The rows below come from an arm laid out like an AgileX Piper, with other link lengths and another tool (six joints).
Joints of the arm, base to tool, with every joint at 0 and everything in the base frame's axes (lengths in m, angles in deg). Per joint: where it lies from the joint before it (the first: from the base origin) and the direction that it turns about. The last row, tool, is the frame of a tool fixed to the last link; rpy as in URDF.
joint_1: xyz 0 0 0.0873 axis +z
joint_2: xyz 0 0 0 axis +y
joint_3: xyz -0.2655 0 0.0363 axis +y
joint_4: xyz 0.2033 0 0.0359 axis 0.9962 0 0.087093
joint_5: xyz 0 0 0 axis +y
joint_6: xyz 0.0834 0 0.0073 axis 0.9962 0 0.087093
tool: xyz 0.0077 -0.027 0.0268 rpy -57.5 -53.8 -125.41
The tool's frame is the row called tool.
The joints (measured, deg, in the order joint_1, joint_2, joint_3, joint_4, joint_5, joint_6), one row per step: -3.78, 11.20, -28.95, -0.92, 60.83, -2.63; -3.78, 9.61, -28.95, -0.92, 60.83, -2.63; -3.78, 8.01, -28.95, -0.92, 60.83, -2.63; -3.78, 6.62, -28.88, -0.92, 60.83, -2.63; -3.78, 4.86, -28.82, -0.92, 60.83, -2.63; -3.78, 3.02, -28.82, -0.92, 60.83, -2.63; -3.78, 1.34, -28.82, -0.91, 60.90, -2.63; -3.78, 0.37, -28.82, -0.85, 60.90, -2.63; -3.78, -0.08, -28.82, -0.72, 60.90, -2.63; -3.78, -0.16, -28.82, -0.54, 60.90, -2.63
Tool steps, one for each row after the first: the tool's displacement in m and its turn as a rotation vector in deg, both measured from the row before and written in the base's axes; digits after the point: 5 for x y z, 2 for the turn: -0.00409, 0.00027, 0.00049, -0.10, -1.59, 0.00; -0.00413, 0.00027, 0.00038, -0.11, -1.60, 0.00; -0.00349, 0.00023, -0.00009, -0.09, -1.32, 0.00; -0.00445, 0.00029, -0.00010, -0.11, -1.70, 0.00; -0.00475, 0.00031, 0.00004, -0.12, -1.84, 0.00; -0.00435, 0.00030, -0.00022, -0.10, -1.61, 0.00; -0.00248, 0.00024, -0.00014, -0.01, -0.97, 0.03; -0.00111, 0.00023, -0.00012, 0.08, -0.46, 0.07; -0.00015, 0.00022, -0.00008, 0.14, -0.09, 0.10
